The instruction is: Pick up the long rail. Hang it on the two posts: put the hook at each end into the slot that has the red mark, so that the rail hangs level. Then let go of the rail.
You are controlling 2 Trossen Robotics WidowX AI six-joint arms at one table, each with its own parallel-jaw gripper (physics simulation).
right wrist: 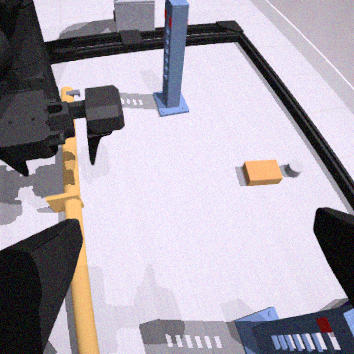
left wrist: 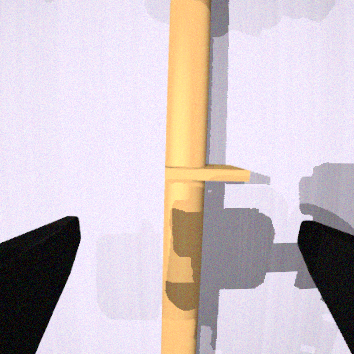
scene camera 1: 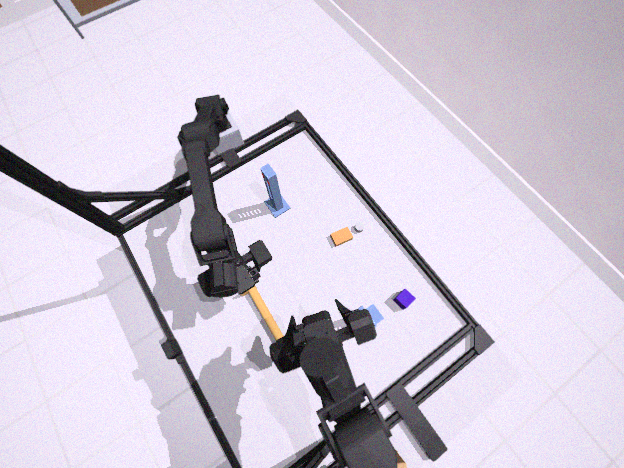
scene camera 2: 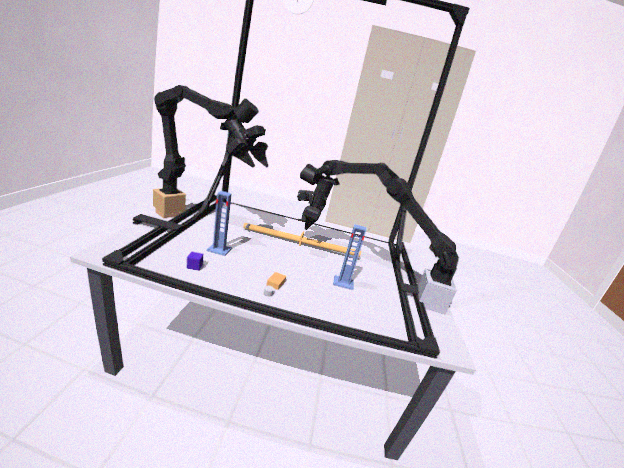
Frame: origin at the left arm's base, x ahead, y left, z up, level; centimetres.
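Where they show: left gripper, between the fingertips: [right wrist: 59,168] [left wrist: 191,230] [scene camera 2: 307,225]; right gripper, between the fingertips: [right wrist: 198,224] [scene camera 1: 314,308] [scene camera 2: 261,167]; left arm's base, origin of its link: [scene camera 1: 219,124] [scene camera 2: 440,278]; right arm's base, origin of its link: [scene camera 2: 169,191].
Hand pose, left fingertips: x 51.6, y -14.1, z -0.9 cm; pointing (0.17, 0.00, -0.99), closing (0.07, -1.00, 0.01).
Note:
Things, the pixels of their centre, and the offset from my left fingertips. "pt": a spot on its surface instead.
- long yellow rail, middle of its body: [left wrist: 190,170] [right wrist: 69,201] [scene camera 1: 250,289] [scene camera 2: 301,239] dz -6.8, dx +1.5, dy -0.4 cm
- side tab, a spot on its surface: [left wrist: 227,173] pt dz -4.5, dx +1.8, dy -2.2 cm
- orange block, middle of its body: [right wrist: 261,172] [scene camera 1: 341,236] [scene camera 2: 276,280] dz -8.1, dx -0.1, dy +31.9 cm
- small grey cylinder, middle of its body: [right wrist: 293,168] [scene camera 2: 268,291] [scene camera 1: 359,227] dz -8.1, dx -0.1, dy +38.5 cm
- purple cube, middle of its body: [scene camera 1: 404,299] [scene camera 2: 195,261] dz -7.1, dx +25.7, dy +38.0 cm
- black frame, a spot on its surface: [scene camera 2: 272,310] pt dz -7.1, dx -4.7, dy +47.4 cm
The long yellow rail [scene camera 1: 264,313] [scene camera 2: 277,233] [left wrist: 187,100] [right wrist: 84,285] lies on the table behind the posts in scene camera 2, with a side tab [left wrist: 227,173] near its middle. My left gripper [scene camera 2: 308,225] [left wrist: 191,230] [right wrist: 59,168] is open above the rail, a finger on each side and neither touching it. My right gripper [scene camera 1: 315,309] [scene camera 2: 260,165] [right wrist: 198,224] is open, empty and high above the table. One blue post [scene camera 1: 273,188] [scene camera 2: 344,282] [right wrist: 176,60] and the other blue post [scene camera 2: 219,249] [right wrist: 254,325] stand upright with red marks near their tops. My right arm hides much of the second post in scene camera 1.
An orange block [scene camera 1: 341,236] [scene camera 2: 276,280] [right wrist: 263,172] lies beside a small grey cylinder [scene camera 1: 358,228] [scene camera 2: 268,291] [right wrist: 294,169]. A purple cube [scene camera 1: 404,298] [scene camera 2: 195,260] is near the second post. A black frame [scene camera 1: 388,224] [scene camera 2: 272,310] edges the table.

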